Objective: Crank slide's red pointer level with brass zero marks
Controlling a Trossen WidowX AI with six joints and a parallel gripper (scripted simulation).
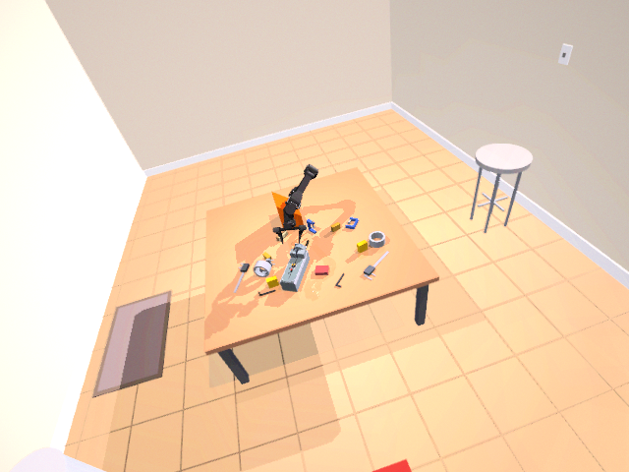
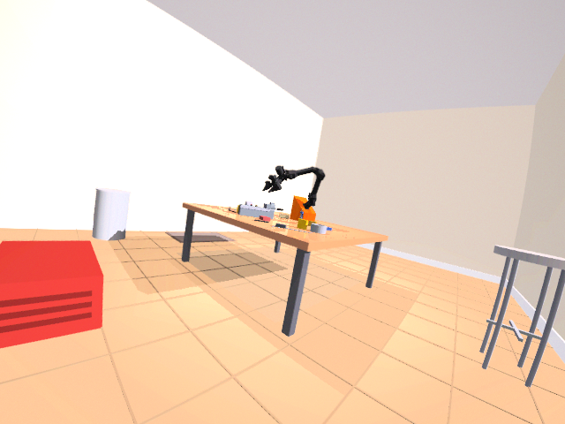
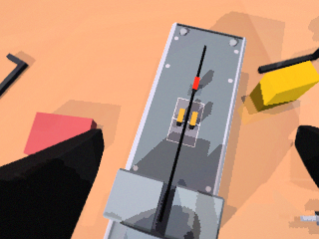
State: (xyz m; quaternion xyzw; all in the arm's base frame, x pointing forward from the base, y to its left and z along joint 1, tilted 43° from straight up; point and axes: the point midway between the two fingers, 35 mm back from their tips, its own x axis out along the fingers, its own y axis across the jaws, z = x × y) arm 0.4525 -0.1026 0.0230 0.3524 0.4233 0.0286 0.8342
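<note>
Right now my gripper tip is 100 mm past the dark crank handle, 100 mm to the right of it and 120 mm above it. From my gripper tip the other things lie so: red pointer 80 mm ahead, 40 mm to the right, 120 mm below; then red block 90 mm ahead, 130 mm to the left, 190 mm below.
</note>
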